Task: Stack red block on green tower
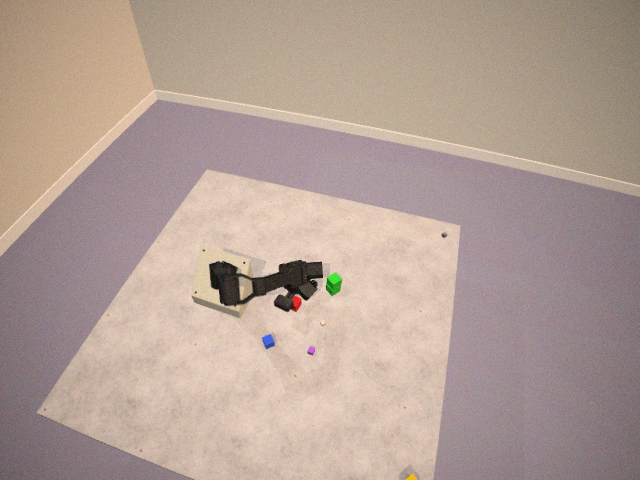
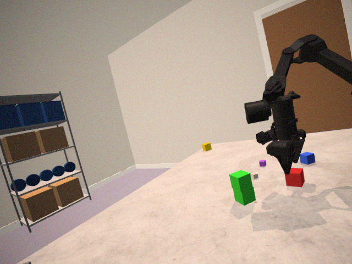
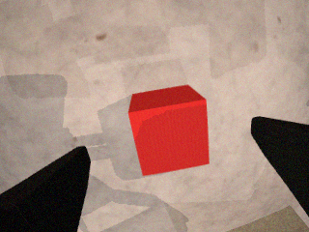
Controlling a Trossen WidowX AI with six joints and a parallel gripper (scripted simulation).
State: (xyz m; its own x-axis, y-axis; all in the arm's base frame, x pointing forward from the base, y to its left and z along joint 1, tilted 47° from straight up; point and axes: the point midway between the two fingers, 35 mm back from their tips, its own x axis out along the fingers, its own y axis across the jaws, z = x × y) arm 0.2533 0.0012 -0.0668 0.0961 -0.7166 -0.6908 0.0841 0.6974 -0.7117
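Right now my gripper tip is 30 mm above the red block. Also, from my gripper tip: blue block 180 mm to the right, 30 mm below, 20 mm behind; then purple block 150 mm to the right, 130 mm ahead, 40 mm below; then white block 130 mm ahead, 40 mm below, 30 mm to the right.
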